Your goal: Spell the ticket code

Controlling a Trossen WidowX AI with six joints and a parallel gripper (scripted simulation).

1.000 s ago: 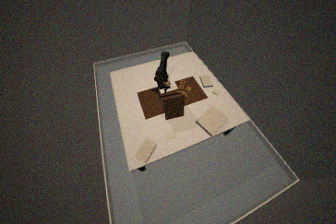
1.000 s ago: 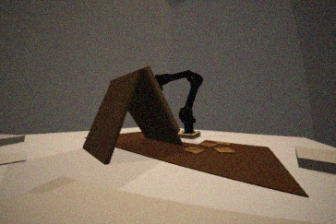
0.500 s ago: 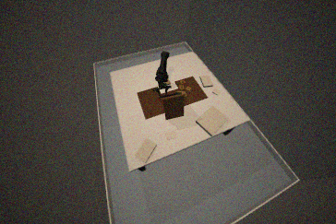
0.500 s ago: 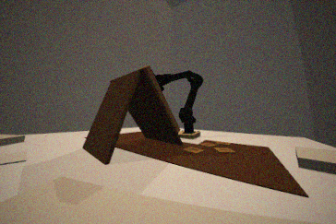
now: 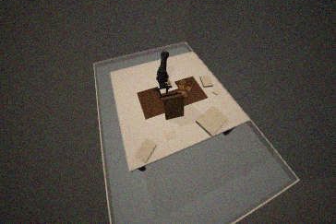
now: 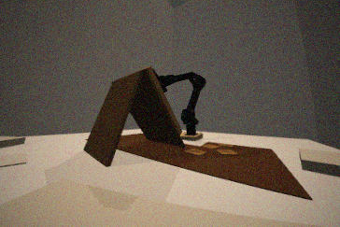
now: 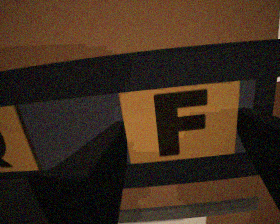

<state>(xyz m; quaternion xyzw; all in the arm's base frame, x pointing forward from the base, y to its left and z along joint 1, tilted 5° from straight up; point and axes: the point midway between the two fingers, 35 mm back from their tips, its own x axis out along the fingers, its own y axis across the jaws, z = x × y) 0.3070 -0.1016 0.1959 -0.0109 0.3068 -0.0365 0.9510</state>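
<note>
Now: the white ticket 6 cm behind my gripper tip, 3 cm to the left of it and 8 cm below it. Also, from my gripper tip: pale slip: 35 cm ahead, 4 cm to the right, 17 cm below; then brown mat: 14 cm behind, 13 cm to the left, 17 cm below.
</note>
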